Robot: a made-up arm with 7 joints. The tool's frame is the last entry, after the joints.
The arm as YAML. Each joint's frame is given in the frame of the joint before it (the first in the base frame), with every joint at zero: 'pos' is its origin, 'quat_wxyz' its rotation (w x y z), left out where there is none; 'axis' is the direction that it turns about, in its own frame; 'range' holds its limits. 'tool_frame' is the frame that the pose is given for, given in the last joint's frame.
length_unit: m
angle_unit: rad
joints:
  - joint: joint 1
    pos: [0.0, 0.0, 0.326]
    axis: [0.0, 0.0, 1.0]
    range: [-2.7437, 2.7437]
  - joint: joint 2
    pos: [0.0, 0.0, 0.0]
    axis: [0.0, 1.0, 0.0]
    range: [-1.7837, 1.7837]
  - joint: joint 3
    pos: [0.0, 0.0, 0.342]
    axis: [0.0, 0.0, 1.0]
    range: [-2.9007, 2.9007]
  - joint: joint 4
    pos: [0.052, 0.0, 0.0]
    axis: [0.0, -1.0, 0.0]
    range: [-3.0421, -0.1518]
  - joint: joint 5
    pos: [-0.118, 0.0, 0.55]
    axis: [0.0, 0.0, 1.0]
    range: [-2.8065, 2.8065]
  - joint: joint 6
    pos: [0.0, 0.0, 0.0]
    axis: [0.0, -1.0, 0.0]
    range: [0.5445, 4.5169]
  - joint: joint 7
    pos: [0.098, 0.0, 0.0]
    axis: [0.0, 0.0, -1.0]
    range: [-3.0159, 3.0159]
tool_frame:
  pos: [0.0, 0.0, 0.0]
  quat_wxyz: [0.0, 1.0, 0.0, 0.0]
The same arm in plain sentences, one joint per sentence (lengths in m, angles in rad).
The arm has seven revolute joints in a row. What follows holds with every joint at zero, and every direction is one of the base frame's.
The first joint lies 0.326 m along +z from the base frame's origin and rotates about +z, from -2.7437 to 2.7437 rad.
The second joint lies at the same point as the first joint and rotates about +y, from -1.7837 to 1.7837 rad.
The third joint lies 0.342 m along +z from the second joint and rotates about +z, from -2.9007 to 2.9007 rad.
The fourth joint lies 0.052 m along +x from the third joint and rotates about -y, from -3.0421 to -0.1518 rad.
The fifth joint lies 0.118 m along -x and 0.55 m along +z from the fourth joint and rotates about +z, from -2.8065 to 2.8065 rad.
The sixth joint lies at the same point as the fifth joint and rotates about -y, from 0.5445 to 4.5169 rad.
The seventh joint lies 0.098 m along +x from the sixth joint and rotates about -z, from -3.0159 to 3.0159 rad.
The tool frame, which is the frame that the pose is given for, lies at the same point as the seventh joint; its axes are the base frame's turned by roll 3.1416, pitch 0 and yaw 0 rad (as in URDF: about the fixed x, then y, then z).

